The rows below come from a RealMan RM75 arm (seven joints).
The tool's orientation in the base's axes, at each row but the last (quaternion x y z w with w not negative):
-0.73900 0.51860 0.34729 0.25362
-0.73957 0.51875 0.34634 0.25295
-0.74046 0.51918 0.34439 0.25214
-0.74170 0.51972 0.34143 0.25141
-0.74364 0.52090 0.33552 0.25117
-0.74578 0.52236 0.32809 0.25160
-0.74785 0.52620 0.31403 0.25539
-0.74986 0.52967 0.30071 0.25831
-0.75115 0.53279 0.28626 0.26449
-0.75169 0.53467 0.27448 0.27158
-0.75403 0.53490 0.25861 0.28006
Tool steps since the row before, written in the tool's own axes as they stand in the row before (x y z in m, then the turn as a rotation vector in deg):
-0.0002 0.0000 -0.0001 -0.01 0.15 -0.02
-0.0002 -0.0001 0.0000 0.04 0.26 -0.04
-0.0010 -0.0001 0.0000 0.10 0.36 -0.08
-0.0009 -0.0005 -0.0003 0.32 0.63 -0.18
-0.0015 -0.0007 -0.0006 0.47 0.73 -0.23
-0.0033 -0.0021 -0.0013 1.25 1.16 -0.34
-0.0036 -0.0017 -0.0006 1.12 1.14 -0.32
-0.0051 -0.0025 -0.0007 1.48 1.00 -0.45
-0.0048 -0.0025 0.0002 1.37 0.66 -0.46
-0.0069 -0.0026 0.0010 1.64 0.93 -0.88
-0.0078 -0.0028 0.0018 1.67 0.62 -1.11
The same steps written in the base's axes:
0.0000 0.0000 0.0002 -0.14 -0.06 0.02
0.0000 0.0002 0.0002 -0.23 -0.14 -0.01
-0.0001 0.0006 0.0008 -0.30 -0.24 -0.03
0.0003 0.0005 0.0009 -0.48 -0.53 -0.14
0.0005 0.0007 0.0015 -0.52 -0.69 -0.23
0.0015 0.0018 0.0034 -0.72 -1.39 -0.75
0.0008 0.0024 0.0031 -0.74 -1.29 -0.67
0.0012 0.0035 0.0043 -0.49 -1.57 -0.83
0.0011 0.0040 0.0035 -0.19 -1.41 -0.72
0.0004 0.0059 0.0044 -0.32 -1.95 -0.64
0.0002 0.0072 0.0045 0.00 -2.05 -0.45

